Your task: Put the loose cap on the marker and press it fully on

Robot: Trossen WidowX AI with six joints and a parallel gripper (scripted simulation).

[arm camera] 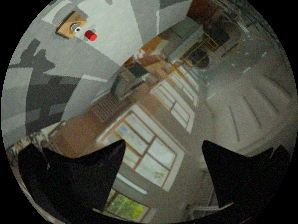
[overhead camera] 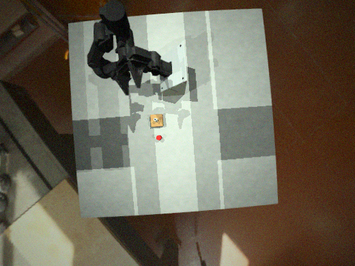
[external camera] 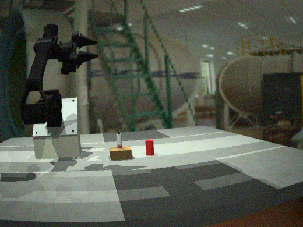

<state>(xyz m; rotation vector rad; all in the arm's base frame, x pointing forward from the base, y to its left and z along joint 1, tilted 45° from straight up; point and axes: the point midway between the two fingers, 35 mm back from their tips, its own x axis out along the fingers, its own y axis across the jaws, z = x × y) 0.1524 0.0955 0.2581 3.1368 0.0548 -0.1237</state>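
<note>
My gripper tip is now 360 mm above the red cap, 170 mm short of it and 30 mm to the right of it. Round my gripper tip: brown holder block: 370 mm below, 60 mm ahead, 20 mm to the left.
</note>
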